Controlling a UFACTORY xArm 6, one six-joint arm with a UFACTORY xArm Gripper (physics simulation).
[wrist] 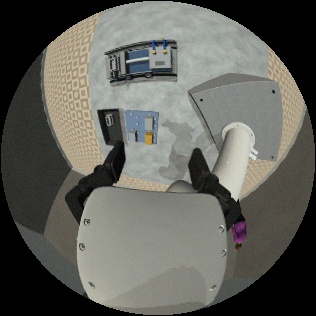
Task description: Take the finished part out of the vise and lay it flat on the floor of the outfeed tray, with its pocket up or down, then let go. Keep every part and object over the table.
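Frame: origin at the arm's base, x ahead, y left, z up, level; millimetres.
Seen in the pictures: gripper, fingertip midpoint: [157, 152]; arm's base, link origin: [238, 136].
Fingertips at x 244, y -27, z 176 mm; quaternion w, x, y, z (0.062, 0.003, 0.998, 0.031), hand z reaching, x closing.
Offsets run from my fingertips to a thing's top centre. "*": to the spot under its first point. Level surfaces: height alone.
The vise @(dx +147, dy -162, dz -268 mm) [150, 75] lies at the top of the wrist view, with a grey block, blue hoses and a pale rod on it. A small grey part with a pocket @(dx +215, dy -151, dz -253 mm) [114, 65] sits at its left end, by the jaw; how it is clamped is too small to tell. A dark walled tray @(* dx +303, dy +255, dz -355 mm) [114, 136], apparently the outfeed tray, stands below the vise at the left. Another small grey part @(dx +303, dy +130, dz -321 mm) [109, 119] lies inside it. My gripper [157, 152] is open with nothing between its fingers. It is well apart from the vise, and its left finger shows near the tray's lower edge.
A blue board @(dz -360 mm) [134, 125] right of the tray carries two grey blocks @(dx +86, dy +132, dz -324 mm) [149, 123] @(dx +174, dy +224, dz -324 mm) [133, 135] and a yellow block @(dx +84, dy +222, dz -324 mm) [149, 138]. A large grey base plate [240, 102] with the white arm [233, 160] stands at the right. The patterned floor [67, 100] shows beyond the table's left edge.
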